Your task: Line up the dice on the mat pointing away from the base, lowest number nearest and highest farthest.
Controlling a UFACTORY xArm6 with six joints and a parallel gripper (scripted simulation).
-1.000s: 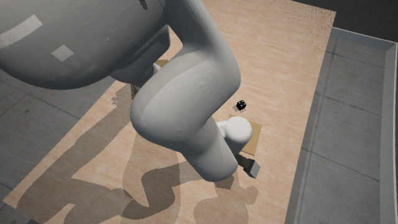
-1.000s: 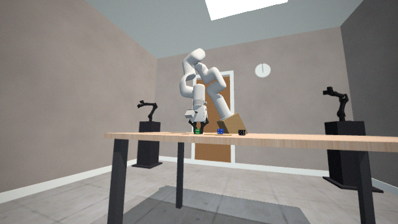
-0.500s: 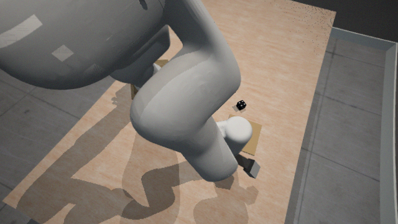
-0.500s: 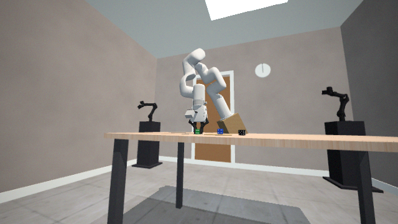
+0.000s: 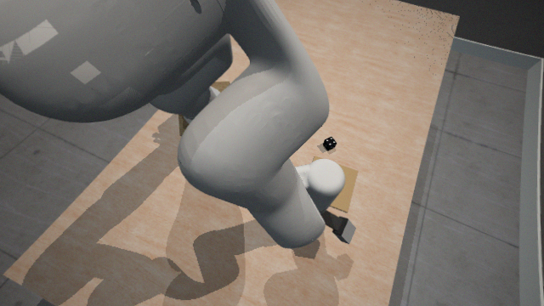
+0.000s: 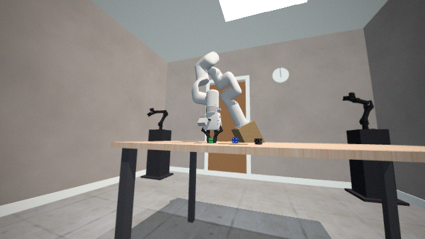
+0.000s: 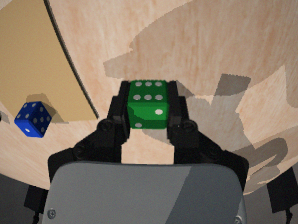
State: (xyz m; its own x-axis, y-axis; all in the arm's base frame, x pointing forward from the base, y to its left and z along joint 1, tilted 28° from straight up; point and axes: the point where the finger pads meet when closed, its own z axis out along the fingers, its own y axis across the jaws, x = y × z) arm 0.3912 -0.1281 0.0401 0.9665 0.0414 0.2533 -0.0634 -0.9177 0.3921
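Right now the tan mat is 13 cm to the left of my hand, 4 cm ahead of it and 2 cm below it. Round my hand: green die 1 cm below; black die 25 cm to the left, 1 cm below, 1 cm behind; blue die 13 cm to the left, 1 cm behind.
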